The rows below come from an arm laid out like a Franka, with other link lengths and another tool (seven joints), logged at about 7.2 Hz.
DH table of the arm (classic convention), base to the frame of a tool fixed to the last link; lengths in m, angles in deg. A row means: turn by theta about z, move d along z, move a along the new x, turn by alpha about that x. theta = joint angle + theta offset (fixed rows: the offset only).
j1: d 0.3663, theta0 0, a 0, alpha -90
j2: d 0, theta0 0, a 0, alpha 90
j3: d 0.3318, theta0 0, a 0.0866, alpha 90
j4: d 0, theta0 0, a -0.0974, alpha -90
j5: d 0.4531, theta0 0, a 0, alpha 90
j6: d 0, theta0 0, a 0.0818, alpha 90
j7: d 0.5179, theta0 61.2, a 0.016, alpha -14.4
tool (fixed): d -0.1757, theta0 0, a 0, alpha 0
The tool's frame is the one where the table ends.
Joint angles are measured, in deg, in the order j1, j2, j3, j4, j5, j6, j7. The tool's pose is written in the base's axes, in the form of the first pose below.
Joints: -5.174, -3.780, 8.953, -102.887, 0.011, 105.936, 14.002
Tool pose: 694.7 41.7 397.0 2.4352 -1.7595 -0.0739
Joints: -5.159, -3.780, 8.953, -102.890, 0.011, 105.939, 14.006
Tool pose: 694.7 41.9 397.0 2.4354 -1.7592 -0.0739
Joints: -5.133, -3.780, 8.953, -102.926, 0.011, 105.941, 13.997
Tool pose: 694.5 42.2 396.6 2.4356 -1.7582 -0.0745
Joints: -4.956, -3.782, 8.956, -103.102, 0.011, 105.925, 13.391
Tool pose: 693.3 44.8 394.6 2.4447 -1.7395 -0.0758
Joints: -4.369, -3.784, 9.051, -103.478, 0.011, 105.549, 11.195
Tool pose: 688.5 54.4 389.4 2.4765 -1.6703 -0.0817
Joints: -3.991, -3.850, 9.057, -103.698, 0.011, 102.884, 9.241
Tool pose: 671.2 59.0 380.6 2.4809 -1.5981 -0.1307
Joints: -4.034, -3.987, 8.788, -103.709, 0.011, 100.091, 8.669
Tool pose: 654.7 54.4 375.4 2.4591 -1.5733 -0.1827
